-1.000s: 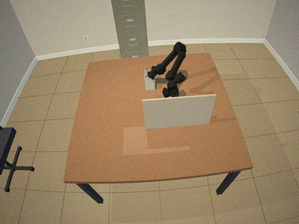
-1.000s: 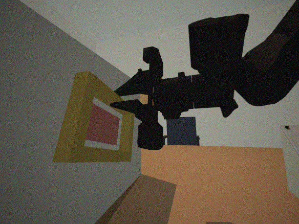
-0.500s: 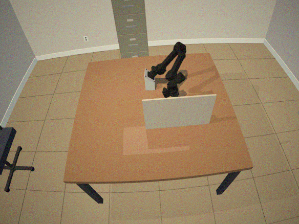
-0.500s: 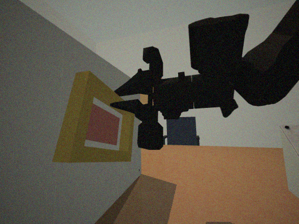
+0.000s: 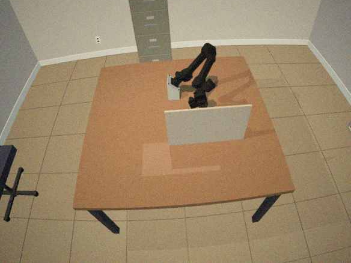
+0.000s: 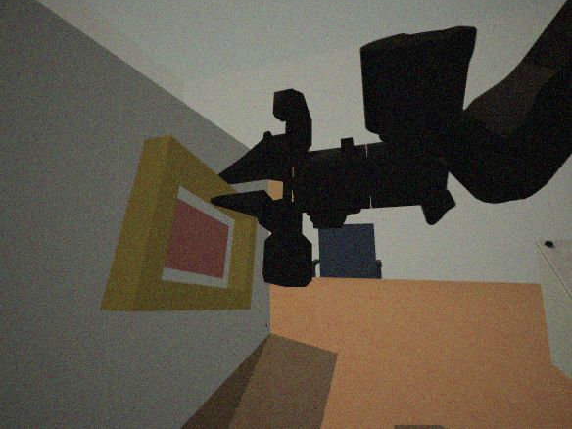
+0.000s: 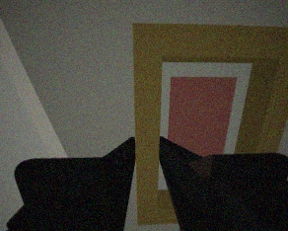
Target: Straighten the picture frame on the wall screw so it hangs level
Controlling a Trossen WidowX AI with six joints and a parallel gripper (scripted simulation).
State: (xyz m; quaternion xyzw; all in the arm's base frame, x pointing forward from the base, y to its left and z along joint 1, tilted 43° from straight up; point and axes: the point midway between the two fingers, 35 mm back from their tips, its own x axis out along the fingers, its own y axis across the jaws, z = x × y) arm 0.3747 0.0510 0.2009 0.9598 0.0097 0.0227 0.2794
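My gripper tip is now 10 mm short of the picture frame, 10 mm to the right of it and 50 mm above it. From my gripper tip the other things lie so: grey wall panel (20 mm ahead, 20 mm to the left, 60 mm below).
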